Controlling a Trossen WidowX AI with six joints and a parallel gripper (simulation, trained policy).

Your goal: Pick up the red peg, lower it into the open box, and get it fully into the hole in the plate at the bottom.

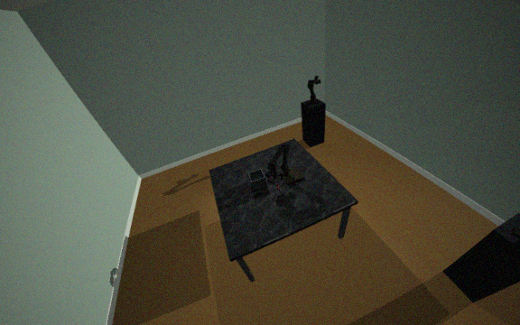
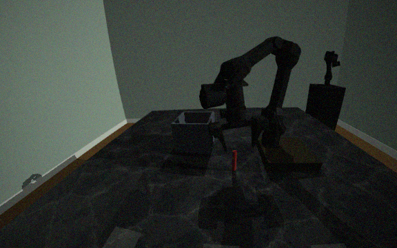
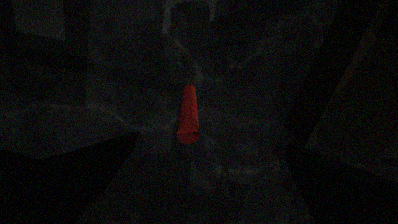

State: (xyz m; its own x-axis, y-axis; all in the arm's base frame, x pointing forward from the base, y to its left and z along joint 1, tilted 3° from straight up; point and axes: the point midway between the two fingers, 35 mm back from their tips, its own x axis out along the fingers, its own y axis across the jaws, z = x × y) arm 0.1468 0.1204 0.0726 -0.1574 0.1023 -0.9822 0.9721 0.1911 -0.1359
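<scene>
Right now my gripper tip is 20 mm short of the red peg and 50 mm above it.
</scene>
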